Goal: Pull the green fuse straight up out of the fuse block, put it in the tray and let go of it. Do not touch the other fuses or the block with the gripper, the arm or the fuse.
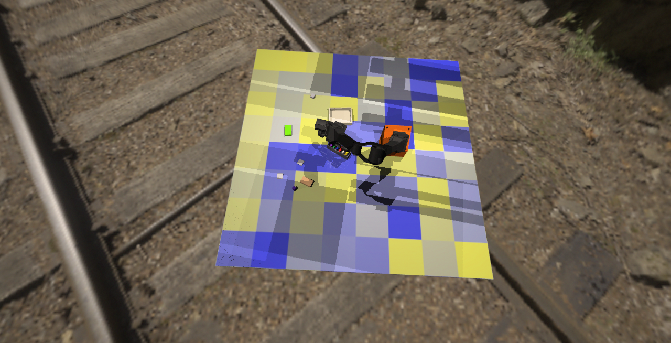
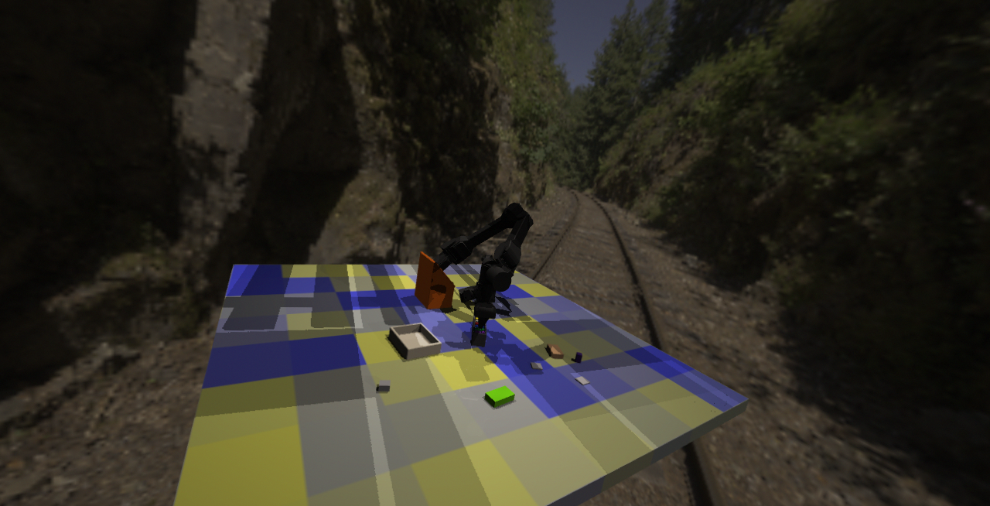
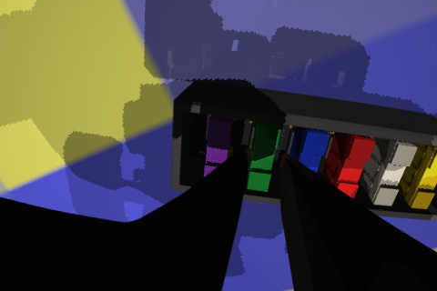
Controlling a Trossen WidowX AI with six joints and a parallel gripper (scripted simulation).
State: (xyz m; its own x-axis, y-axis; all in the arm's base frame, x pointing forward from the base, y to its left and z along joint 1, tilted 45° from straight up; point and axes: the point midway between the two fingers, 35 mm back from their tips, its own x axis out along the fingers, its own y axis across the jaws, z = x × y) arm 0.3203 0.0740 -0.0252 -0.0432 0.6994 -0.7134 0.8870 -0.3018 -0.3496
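My gripper tip is now 2 cm above the green fuse. The rest, counted from my gripper tip: purple fuse (2 cm ahead, 1 cm to the right, 2 cm below); blue fuse (2 cm behind, 1 cm to the left, 2 cm below); tray (2 cm behind, 20 cm to the right, 4 cm below).
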